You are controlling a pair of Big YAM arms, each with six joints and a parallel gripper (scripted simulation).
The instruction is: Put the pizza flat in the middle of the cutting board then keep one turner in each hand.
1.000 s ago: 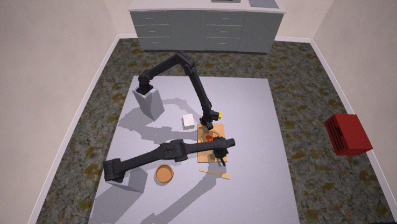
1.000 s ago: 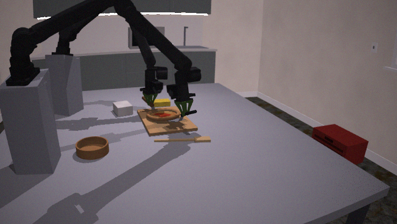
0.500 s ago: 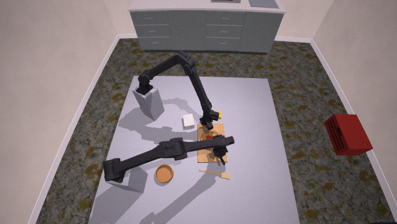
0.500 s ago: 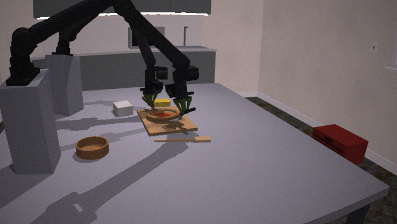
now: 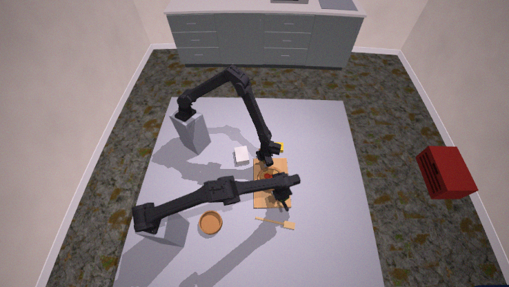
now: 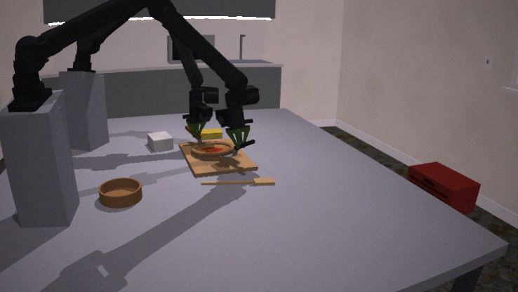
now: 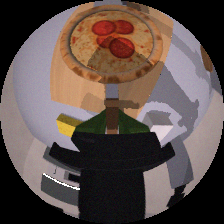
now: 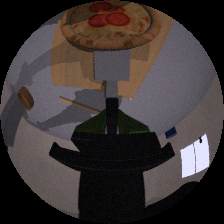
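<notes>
My right gripper is now 10 mm past the wooden spatula, 110 mm to the left of it and 90 mm above it. Round my right hand: black-handled turner: 10 mm to the left, 10 mm below; pizza: 70 mm behind, 170 mm to the left, 70 mm below; wooden cutting board: 70 mm behind, 160 mm to the left, 90 mm below.
</notes>
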